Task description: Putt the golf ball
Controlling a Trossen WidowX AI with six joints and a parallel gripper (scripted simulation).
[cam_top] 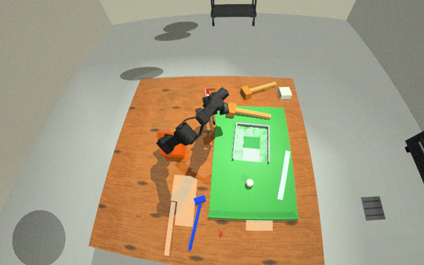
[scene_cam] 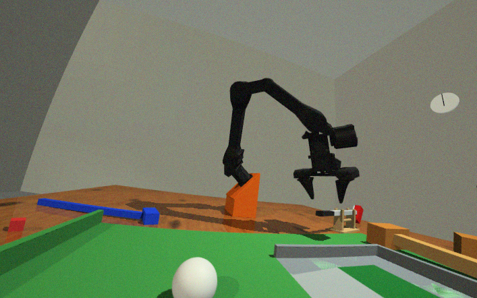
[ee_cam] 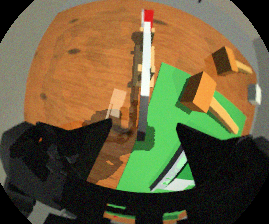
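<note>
Now: the red putter 11 cm to the left of my gripper tip, 4 cm below it and 4 cm behind it. Also, from my gripper tip: white golf ball (36 cm to the right, 26 cm ahead, 7 cm below); then white bar (47 cm ahead, 28 cm to the right, 9 cm below); then green mat (27 cm ahead, 19 cm to the right, 10 cm below).
</note>
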